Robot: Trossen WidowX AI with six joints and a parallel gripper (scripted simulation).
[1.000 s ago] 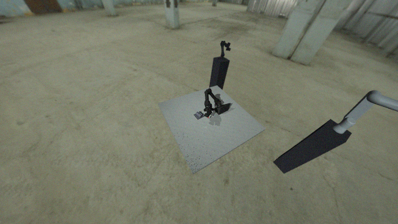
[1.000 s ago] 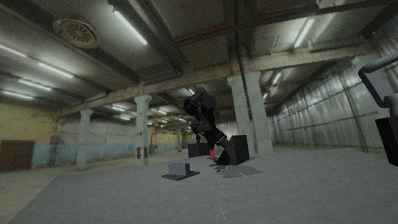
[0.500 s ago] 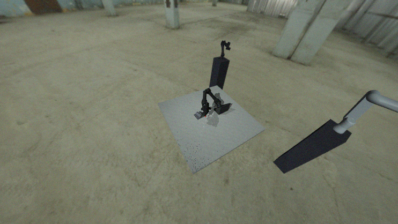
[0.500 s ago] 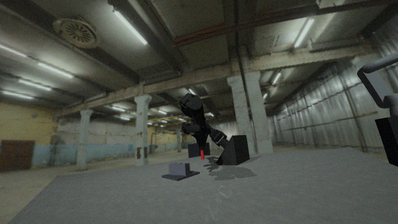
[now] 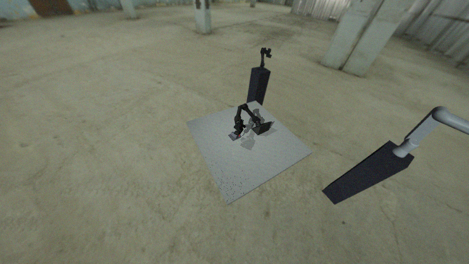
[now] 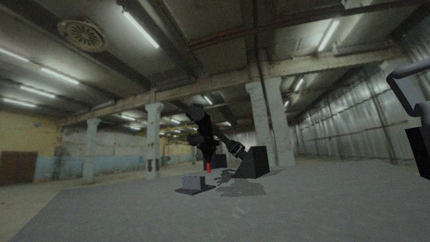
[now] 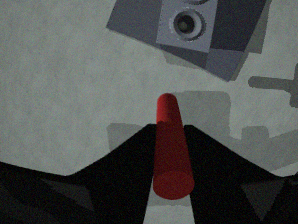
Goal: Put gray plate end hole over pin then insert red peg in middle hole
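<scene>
The gray plate lies 8 cm to the right of my gripper tip, 7 cm below it and 2 cm ahead of it. From my gripper tip the other things lie so: red peg (right at my gripper tip); then dark base (11 cm below, 7 cm to the right, 1 cm ahead).
</scene>
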